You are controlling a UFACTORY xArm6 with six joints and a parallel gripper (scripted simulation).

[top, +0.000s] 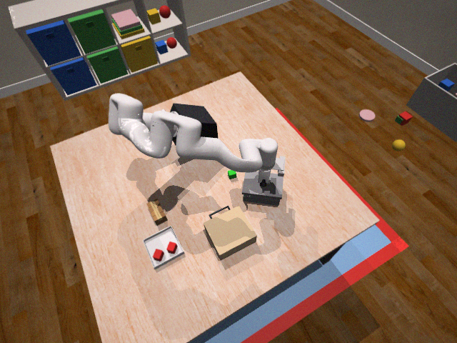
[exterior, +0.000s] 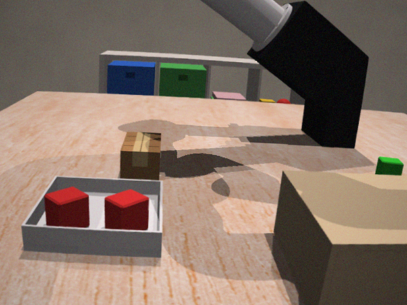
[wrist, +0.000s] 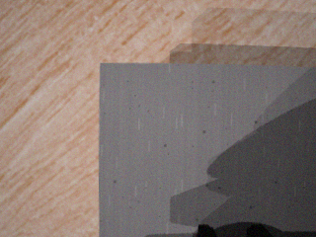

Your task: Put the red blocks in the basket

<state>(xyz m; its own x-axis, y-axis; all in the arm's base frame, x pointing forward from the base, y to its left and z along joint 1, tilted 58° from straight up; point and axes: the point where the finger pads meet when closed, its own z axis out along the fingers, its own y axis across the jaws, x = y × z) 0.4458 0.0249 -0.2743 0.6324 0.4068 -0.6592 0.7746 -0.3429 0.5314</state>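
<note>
Now: hand 3 cm above the grey lid. Also, from my hand: drawer (25 cm to the right, 9 cm ahead, 8 cm below); light wooden cabinet (25 cm to the right, 11 cm ahead, 8 cm below); metal box (9 cm below).
</note>
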